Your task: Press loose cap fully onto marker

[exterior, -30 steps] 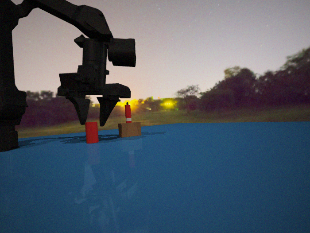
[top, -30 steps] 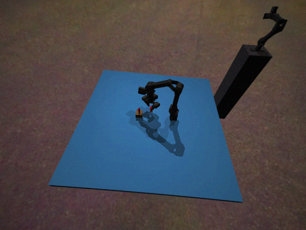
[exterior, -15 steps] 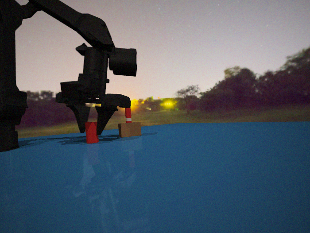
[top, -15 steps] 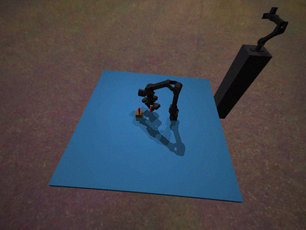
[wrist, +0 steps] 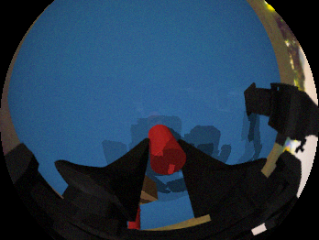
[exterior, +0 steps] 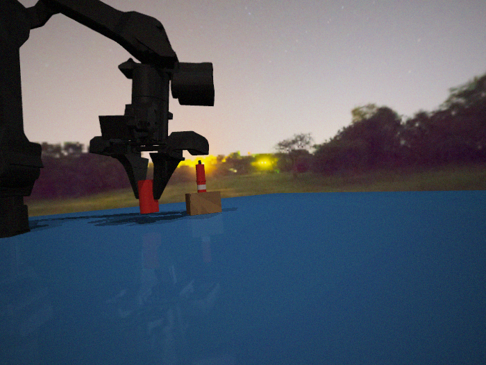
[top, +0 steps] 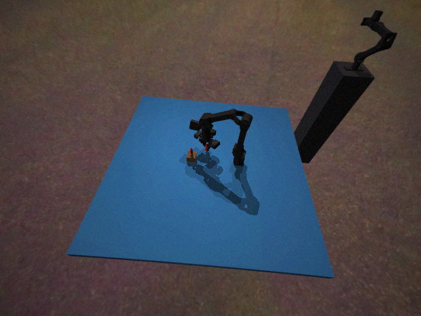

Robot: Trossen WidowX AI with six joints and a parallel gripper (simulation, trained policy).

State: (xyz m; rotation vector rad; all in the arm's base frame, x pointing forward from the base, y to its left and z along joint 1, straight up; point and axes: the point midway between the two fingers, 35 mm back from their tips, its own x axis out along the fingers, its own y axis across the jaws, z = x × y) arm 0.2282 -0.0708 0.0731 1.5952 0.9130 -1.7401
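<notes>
My gripper tip is 100 mm short of the red marker, 70 mm to the right of it and 40 mm below it. From my gripper tip the other things lie so: brown holder block (100 mm ahead, 70 mm to the left, 20 mm below); red cap (right at my gripper tip).
</notes>
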